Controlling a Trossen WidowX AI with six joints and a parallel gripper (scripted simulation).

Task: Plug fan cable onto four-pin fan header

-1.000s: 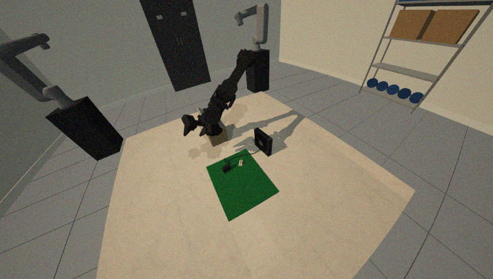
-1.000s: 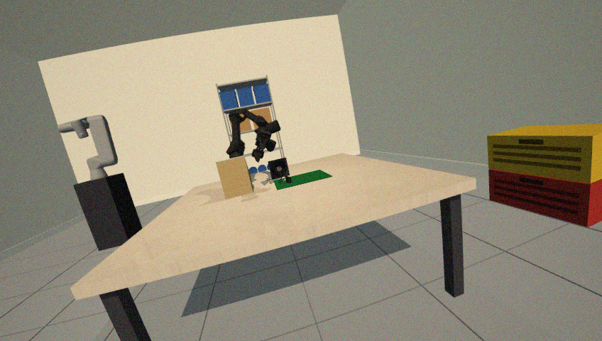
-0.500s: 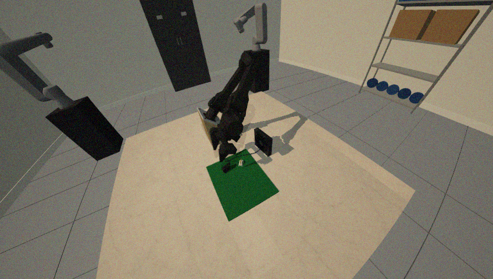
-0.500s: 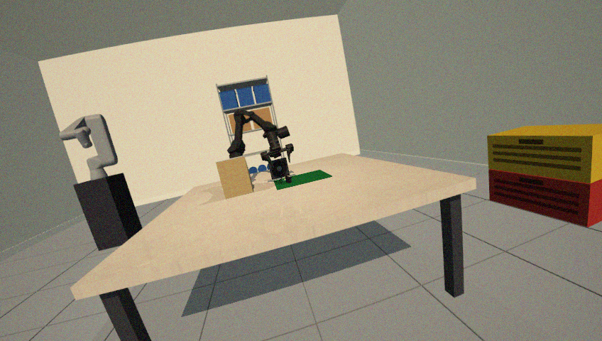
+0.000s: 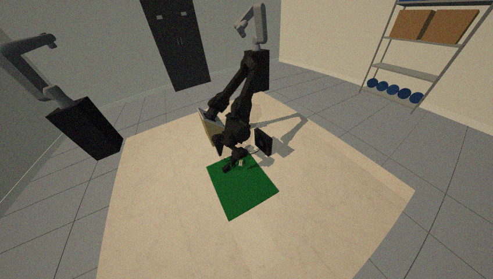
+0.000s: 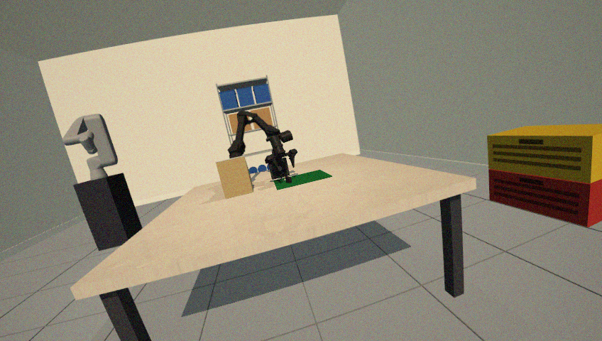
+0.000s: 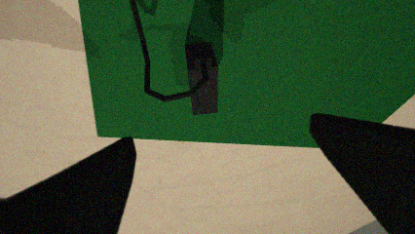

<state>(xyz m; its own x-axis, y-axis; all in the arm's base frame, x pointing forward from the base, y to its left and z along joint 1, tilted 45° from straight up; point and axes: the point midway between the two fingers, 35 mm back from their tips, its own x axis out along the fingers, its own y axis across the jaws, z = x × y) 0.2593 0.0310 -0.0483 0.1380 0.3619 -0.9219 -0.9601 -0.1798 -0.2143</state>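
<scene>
My gripper tip is 10 mm to the left of the black plug and 60 mm above it. The rest, counted from my gripper tip: four-pin header (70 mm to the left, 80 mm below); black fan (20 mm behind, 220 mm to the left, 20 mm below); green board (70 mm ahead, 20 mm to the left, 90 mm below).
</scene>
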